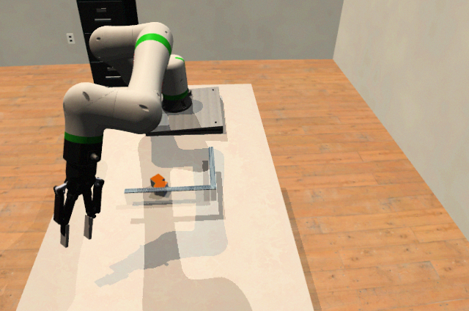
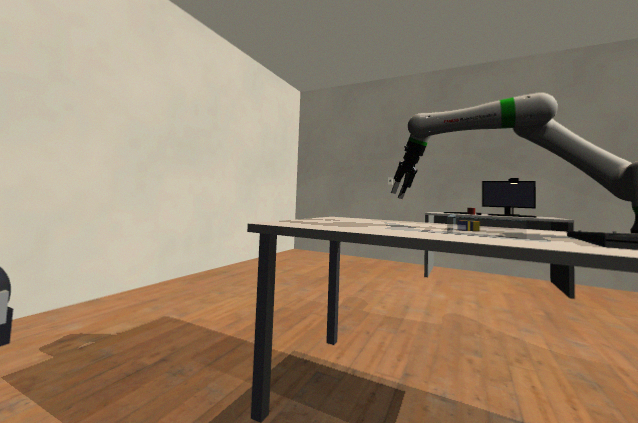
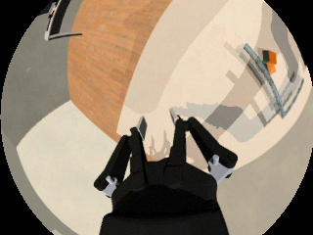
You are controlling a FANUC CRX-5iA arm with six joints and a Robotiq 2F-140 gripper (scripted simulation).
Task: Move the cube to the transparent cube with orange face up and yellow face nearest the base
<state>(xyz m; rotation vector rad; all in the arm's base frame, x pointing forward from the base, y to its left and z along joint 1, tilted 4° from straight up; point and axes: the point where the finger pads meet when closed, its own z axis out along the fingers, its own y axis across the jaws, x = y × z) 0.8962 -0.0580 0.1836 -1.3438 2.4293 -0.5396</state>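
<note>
Right now my hand is 37 cm past the cube, 15 cm above it and 11 cm to the right of it. The rest, counted from my hand: short fence arm: 44 cm behind, 31 cm to the left, 13 cm below.
</note>
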